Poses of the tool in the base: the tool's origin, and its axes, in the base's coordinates. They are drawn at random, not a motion.
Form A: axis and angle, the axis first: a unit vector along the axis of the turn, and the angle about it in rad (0 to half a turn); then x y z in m.
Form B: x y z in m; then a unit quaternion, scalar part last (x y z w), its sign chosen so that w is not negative. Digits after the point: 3 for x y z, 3 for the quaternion.
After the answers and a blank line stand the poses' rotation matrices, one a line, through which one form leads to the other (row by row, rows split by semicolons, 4 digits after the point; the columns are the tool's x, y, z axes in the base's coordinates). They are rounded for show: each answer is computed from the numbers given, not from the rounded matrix.
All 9 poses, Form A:
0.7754 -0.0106 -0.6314 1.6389 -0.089 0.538 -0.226
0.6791 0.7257 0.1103 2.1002 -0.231 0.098 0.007
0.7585 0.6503 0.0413 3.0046 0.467 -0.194 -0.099
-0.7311 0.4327 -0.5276 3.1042 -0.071 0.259 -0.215
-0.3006 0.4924 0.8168 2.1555 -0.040 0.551 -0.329
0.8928 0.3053 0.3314 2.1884 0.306 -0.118 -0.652
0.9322 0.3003 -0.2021 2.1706 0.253 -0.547 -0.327
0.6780 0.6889 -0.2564 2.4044 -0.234 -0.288 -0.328
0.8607 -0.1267 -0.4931 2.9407 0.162 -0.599 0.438
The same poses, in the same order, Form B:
-0.089 0.538 -0.226 0.567 -0.008 -0.461 0.683
-0.231 0.098 0.007 0.589 0.630 0.096 0.497
0.467 -0.194 -0.099 0.757 0.649 0.041 0.068
-0.071 0.259 -0.215 -0.731 0.433 -0.527 0.019
-0.040 0.551 -0.329 -0.265 0.434 0.720 0.473
0.306 -0.118 -0.652 0.793 0.271 0.294 0.459
0.253 -0.547 -0.327 0.824 0.266 -0.179 0.467
-0.234 -0.288 -0.328 0.632 0.643 -0.239 0.360
0.162 -0.599 0.438 0.856 -0.126 -0.491 0.100

0.5741 0.6212 -0.5335; -0.6387 -0.0679 -0.7664; -0.5123 0.7807 0.3577
0.1891 0.6465 0.7391; 0.8369 0.2876 -0.4657; -0.5136 0.7066 -0.4867
0.1547 0.9763 0.1512; 0.9876 -0.1487 -0.0501; -0.0264 0.1571 -0.9872
0.0692 -0.6127 0.7873; -0.6521 -0.6250 -0.4291; 0.7549 -0.4837 -0.4428
-0.4117 -0.9108 0.0295; 0.4514 -0.1757 0.8749; -0.7917 0.3735 0.4835
0.6794 0.1602 0.7160; 0.7005 -0.4319 -0.5681; 0.2183 0.8876 -0.4057
0.7950 0.6048 -0.0469; 0.2711 -0.4234 -0.8644; -0.5426 0.6745 -0.5006
0.0596 0.9852 0.1605; 0.6405 0.0856 -0.7632; -0.7656 0.1484 -0.6259
0.4868 -0.1175 -0.8656; -0.3143 -0.9481 -0.0481; -0.8150 0.2954 -0.4985

